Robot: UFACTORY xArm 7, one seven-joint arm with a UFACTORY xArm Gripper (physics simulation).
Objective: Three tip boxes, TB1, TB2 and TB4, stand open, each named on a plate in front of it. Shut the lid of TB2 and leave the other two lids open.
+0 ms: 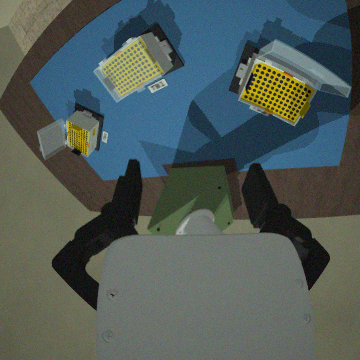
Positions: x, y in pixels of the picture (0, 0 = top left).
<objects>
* clear lid: 51, 137
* clear lid: 279, 54
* clear lid: 132, 66
</objects>
